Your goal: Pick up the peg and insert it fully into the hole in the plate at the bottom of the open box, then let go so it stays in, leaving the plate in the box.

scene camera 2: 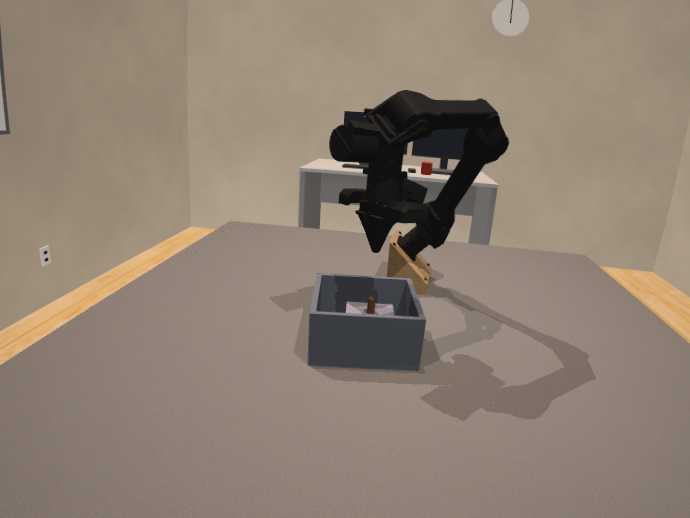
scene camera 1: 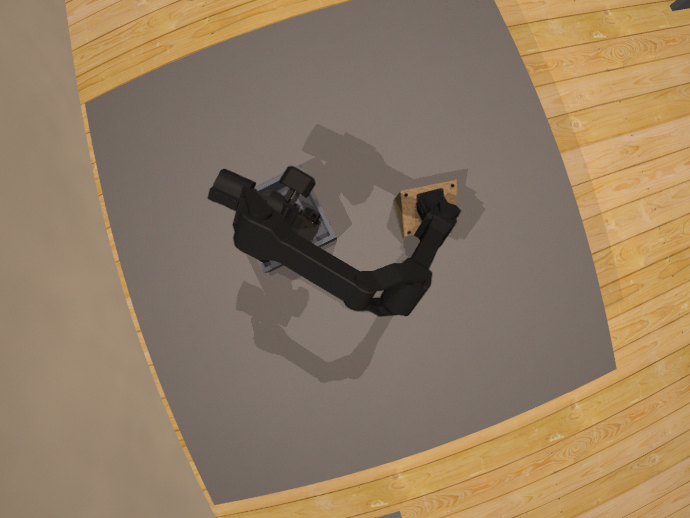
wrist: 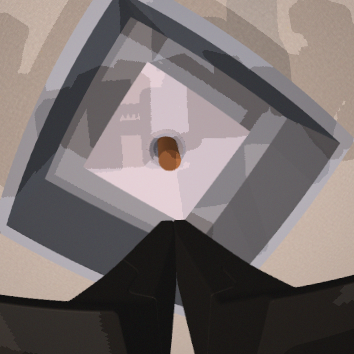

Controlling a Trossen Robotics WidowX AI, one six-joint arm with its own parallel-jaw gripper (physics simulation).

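Seen in the pictures: gripper, fingertip midpoint: (scene camera 2: pixel 375 252) (wrist: pixel 173 231); arm's base, link origin: (scene camera 2: pixel 406 248) (scene camera 1: pixel 430 201).
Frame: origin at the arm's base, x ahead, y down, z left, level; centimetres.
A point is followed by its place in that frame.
The orange-brown peg (scene camera 2: pixel 371 305) {x 34.7, y 1.3, z -3.7 cm} (wrist: pixel 169 154) {x 33.8, y 0.2, z -3.6 cm} stands about upright in the hole of the pale pink plate (scene camera 2: pixel 384 308) {x 31.2, y 3.2, z -1.6 cm} (wrist: pixel 210 155) {x 36.9, y 3.2, z -2.1 cm}, its upper part sticking up out of it. How deep its lower end sits is hidden. The plate lies on the floor of the open grey-blue box (scene camera 1: pixel 328 239) {x 25.6, y -0.8, z 2.6 cm} (scene camera 2: pixel 365 342) {x 44.2, y 3.9, z -3.1 cm} (wrist: pixel 65 250) {x 32.9, y -0.1, z -13.9 cm}. My gripper (scene camera 2: pixel 376 250) {x 33.7, y -8.5, z -3.9 cm} (wrist: pixel 173 231) {x 33.7, y -8.5, z -3.9 cm} is shut with nothing between its fingertips. It hangs above the box, clear of the peg and pointing down. In the scene camera 1 view the arm hides the peg and most of the box's inside.
The arm's wooden base block (scene camera 1: pixel 410 214) {x 5.2, y 1.6, z 1.6 cm} (scene camera 2: pixel 406 273) {x 7.2, y 4.1, z 1.0 cm} stands on the grey mat (scene camera 1: pixel 445 390) {x 5.7, y 8.9, z 49.5 cm} (scene camera 2: pixel 222 434) {x 66.4, y 9.0, z -18.4 cm}, behind the box in the scene camera 2 view. A desk (scene camera 2: pixel 312 167) with monitors and a red mug (scene camera 2: pixel 426 168) stands farther back by the wall.
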